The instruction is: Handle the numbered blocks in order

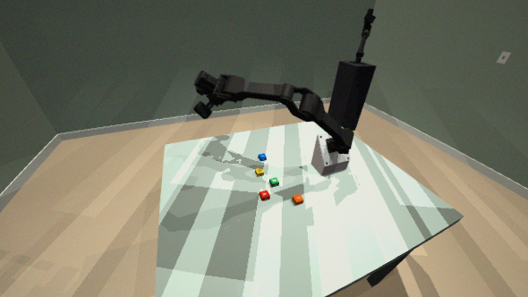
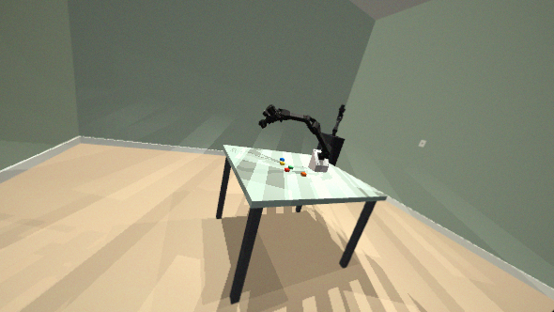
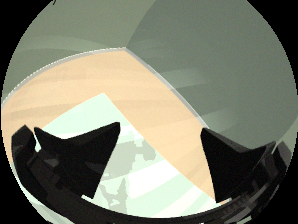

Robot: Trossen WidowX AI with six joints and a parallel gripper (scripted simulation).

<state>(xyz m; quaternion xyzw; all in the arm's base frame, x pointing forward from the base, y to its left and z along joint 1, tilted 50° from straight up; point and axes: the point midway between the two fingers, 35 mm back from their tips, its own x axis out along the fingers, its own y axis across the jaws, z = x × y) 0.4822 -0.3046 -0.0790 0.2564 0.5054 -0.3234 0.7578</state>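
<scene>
Right now the yellow block is 270 mm below my gripper tip, 230 mm to the left of it and 160 mm behind it. The rest, counted from my gripper tip: blue block 270 mm below, 220 mm behind, 130 mm to the left; green block 310 mm to the left, 270 mm below, 200 mm behind; red block 360 mm to the left, 270 mm below, 140 mm behind.
</scene>
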